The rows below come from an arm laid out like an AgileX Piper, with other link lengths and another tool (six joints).
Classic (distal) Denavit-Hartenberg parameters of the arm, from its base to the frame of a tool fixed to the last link. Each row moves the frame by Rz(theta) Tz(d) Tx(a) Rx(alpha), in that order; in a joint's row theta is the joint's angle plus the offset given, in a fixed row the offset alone. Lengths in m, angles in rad.
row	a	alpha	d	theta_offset
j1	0	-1.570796	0.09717	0
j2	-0.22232	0	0	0.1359
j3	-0.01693	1.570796	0	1.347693
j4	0	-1.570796	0.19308	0
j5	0	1.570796	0	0
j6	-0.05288	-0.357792	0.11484	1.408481
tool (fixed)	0	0	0.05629	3.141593
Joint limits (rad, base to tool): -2.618..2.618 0..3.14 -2.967..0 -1.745..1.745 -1.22..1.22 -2.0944..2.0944
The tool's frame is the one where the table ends.
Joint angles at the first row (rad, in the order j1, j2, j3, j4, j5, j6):
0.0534 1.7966 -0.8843 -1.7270 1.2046 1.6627
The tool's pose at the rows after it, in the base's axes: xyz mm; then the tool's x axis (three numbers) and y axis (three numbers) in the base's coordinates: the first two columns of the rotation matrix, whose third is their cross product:
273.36 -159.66 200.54 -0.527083 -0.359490 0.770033 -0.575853 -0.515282 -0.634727
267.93 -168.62 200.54 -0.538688 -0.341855 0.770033 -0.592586 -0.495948 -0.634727
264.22 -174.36 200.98 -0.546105 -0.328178 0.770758 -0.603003 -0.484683 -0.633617
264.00 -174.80 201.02 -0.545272 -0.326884 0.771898 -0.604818 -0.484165 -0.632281
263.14 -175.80 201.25 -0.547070 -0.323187 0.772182 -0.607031 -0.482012 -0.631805
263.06 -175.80 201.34 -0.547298 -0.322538 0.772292 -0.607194 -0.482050 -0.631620
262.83 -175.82 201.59 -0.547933 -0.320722 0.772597 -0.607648 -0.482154 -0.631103
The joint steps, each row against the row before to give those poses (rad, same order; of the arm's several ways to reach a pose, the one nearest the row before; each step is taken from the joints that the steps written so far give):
-0.0194 0.0000 0.0000 -0.0043 0.0000 0.0000
-0.0331 0.0000 -0.0001 0.0000 0.0000 0.0000
-0.0219 0.0000 0.0001 -0.0020 0.0017 0.0000
-0.0017 0.0000 0.0000 0.0000 0.0000 -0.0019
-0.0038 0.0000 0.0000 0.0000 0.0018 0.0000
0.0000 0.0000 -0.0001 0.0000 0.0007 0.0000
0.0000 0.0000 0.0001 0.0000 0.0019 0.0000

